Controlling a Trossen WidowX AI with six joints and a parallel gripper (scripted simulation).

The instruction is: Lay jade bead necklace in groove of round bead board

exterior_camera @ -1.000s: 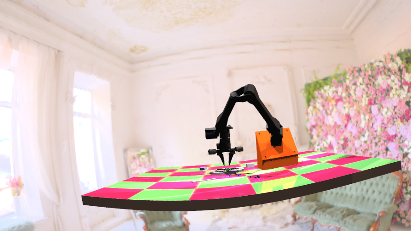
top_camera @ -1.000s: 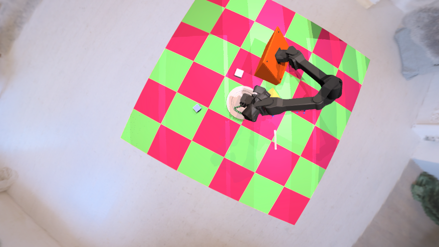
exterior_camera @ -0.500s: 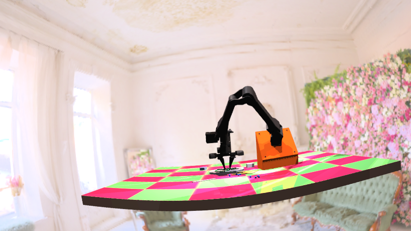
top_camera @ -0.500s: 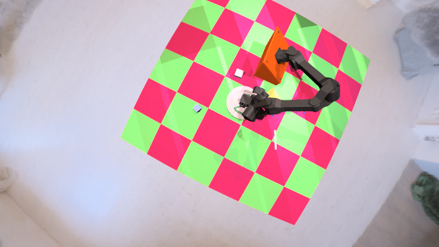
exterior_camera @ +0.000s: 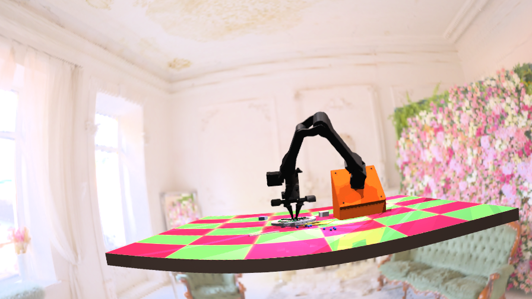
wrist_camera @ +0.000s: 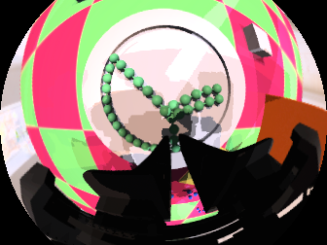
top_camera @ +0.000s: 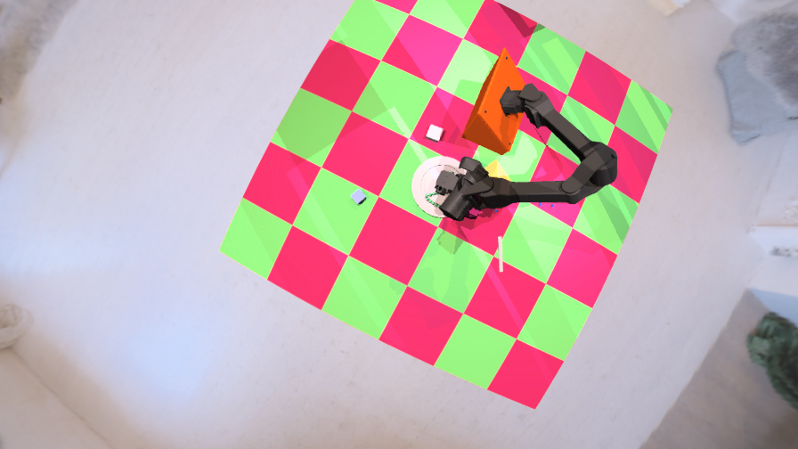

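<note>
Right now my gripper tip is 10 mm short of the round bead board, 50 mm to the left of it and 10 mm above it. Round my gripper tip: white cube: 130 mm behind, 160 mm to the right; then thin white stick: 90 mm ahead, 240 mm to the left, 10 mm below; then yellow patch: 100 mm behind, 80 mm to the left, 10 mm below.
</note>
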